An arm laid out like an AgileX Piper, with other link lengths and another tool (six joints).
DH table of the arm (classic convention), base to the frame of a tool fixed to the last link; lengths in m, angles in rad. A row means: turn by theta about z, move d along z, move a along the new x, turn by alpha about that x. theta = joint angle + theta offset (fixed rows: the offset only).
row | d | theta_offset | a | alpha
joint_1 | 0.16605 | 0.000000 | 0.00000 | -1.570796
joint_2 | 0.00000 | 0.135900 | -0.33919 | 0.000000
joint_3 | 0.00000 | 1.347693 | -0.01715 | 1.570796
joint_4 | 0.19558 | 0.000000 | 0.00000 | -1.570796
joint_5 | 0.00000 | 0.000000 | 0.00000 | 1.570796
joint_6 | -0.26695 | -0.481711 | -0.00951 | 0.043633
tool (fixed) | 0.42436 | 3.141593 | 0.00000 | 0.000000
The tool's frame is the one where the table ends.
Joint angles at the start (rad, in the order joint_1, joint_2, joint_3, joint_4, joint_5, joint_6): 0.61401, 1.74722, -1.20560, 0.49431, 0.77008, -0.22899
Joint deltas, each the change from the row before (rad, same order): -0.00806, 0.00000, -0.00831, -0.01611, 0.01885, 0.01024; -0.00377, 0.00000, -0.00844, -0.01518, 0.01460, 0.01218; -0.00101, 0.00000, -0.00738, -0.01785, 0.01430, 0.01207; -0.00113, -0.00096, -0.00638, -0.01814, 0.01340, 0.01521; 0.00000, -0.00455, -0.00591, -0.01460, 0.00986, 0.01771; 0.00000, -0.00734, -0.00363, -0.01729, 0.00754, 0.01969; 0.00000, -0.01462, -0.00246, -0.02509, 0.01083, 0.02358; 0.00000, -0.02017, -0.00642, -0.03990, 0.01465, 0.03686; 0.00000, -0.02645, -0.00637, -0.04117, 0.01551, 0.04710; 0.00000, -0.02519, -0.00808, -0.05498, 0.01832, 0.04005
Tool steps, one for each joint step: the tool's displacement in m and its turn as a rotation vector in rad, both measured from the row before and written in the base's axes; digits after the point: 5 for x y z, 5 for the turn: 0.00119, -0.00331, 0.00040, -0.01235, 0.00566, -0.00202; 0.00078, -0.00203, 0.00069, -0.01020, 0.00332, -0.00195; 0.00013, -0.00167, 0.00036, -0.01295, 0.00240, 0.00156; 0.00007, -0.00201, 0.00048, -0.01277, 0.00279, -0.00196; -0.00025, -0.00165, 0.00195, -0.00693, -0.00002, -0.00619; -0.00044, -0.00233, 0.00240, -0.00764, -0.00311, -0.00804; -0.00147, -0.00396, 0.00424, -0.01103, -0.00803, -0.00782; -0.00120, -0.00585, 0.00647, -0.01693, -0.01545, -0.01410; -0.00197, -0.00693, 0.00849, -0.01305, -0.01738, -0.02442; -0.00112, -0.00826, 0.00818, -0.02580, -0.02670, -0.01522
